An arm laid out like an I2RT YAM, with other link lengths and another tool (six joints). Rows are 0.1 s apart.
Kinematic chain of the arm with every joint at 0, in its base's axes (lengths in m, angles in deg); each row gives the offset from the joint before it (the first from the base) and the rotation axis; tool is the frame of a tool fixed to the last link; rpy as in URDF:
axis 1: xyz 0 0 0.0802 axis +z
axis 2: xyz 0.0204 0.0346 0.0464 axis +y
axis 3: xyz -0.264 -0.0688 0 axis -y
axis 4: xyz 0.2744 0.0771 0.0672 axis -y
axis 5: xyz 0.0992 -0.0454 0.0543 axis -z
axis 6: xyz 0.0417 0 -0.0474 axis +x
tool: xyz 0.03 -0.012 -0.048 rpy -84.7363 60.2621 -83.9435
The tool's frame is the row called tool.
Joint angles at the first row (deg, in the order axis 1, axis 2, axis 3, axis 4, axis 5, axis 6):
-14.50, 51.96, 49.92, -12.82, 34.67, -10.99
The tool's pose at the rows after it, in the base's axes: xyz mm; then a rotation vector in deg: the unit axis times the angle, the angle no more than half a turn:
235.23, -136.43, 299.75, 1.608, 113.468, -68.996
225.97, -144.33, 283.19, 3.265, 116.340, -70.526
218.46, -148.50, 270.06, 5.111, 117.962, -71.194
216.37, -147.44, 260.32, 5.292, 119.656, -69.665
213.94, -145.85, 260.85, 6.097, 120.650, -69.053
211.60, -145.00, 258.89, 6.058, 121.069, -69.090
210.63, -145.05, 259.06, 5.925, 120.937, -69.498
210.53, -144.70, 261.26, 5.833, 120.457, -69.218
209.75, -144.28, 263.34, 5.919, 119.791, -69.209
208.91, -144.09, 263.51, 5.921, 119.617, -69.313
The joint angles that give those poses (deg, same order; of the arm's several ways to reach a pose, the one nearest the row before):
-17.54, 52.29, 48.10, -14.07, 34.17, -9.60
-19.75, 51.85, 45.57, -14.36, 34.60, -9.50
-21.24, 51.14, 43.28, -14.25, 34.89, -8.84
-21.52, 51.06, 42.31, -15.37, 34.05, -7.63
-21.53, 50.94, 43.02, -17.49, 34.18, -6.51
-21.53, 50.48, 42.59, -17.95, 34.29, -6.47
-21.53, 50.19, 42.36, -17.76, 34.49, -6.81
-21.53, 49.89, 42.53, -17.77, 34.14, -6.83
-21.52, 49.37, 42.48, -17.58, 34.03, -6.90
-21.53, 49.07, 42.30, -17.51, 34.05, -6.99

